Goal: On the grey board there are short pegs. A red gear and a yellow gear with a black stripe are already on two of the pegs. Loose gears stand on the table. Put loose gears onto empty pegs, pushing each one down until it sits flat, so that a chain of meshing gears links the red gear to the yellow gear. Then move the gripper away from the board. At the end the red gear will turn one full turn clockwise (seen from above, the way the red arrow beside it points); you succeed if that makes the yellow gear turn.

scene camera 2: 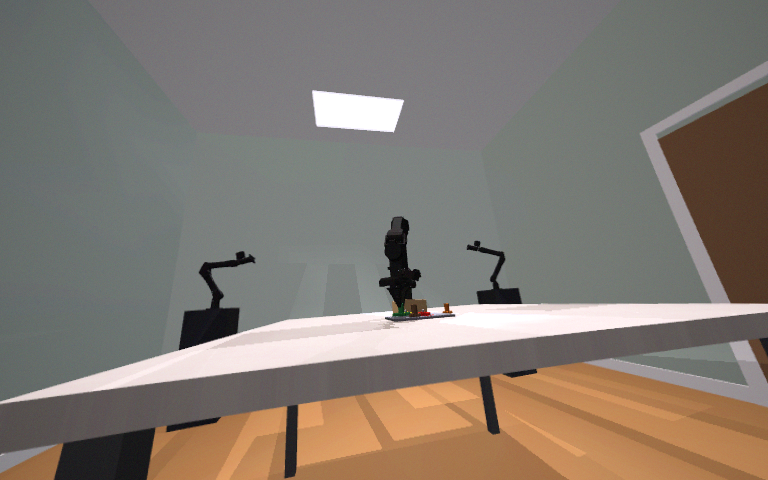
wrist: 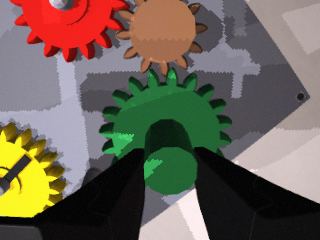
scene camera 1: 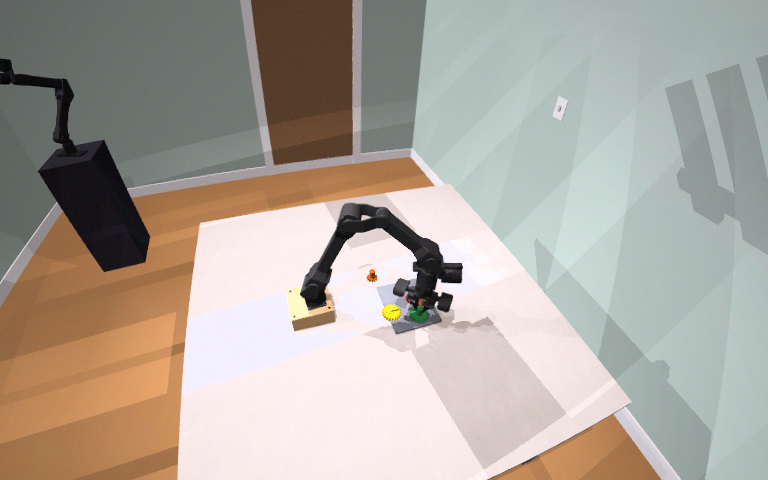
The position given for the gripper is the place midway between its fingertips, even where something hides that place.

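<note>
There's a green gear point(wrist: 167, 119), and you'd also find the gripper point(scene camera 1: 419, 310) in the scene. Scene camera 2 shows that same gripper point(scene camera 2: 400, 307), and so does the wrist view, with the gripper point(wrist: 168, 158).
</note>
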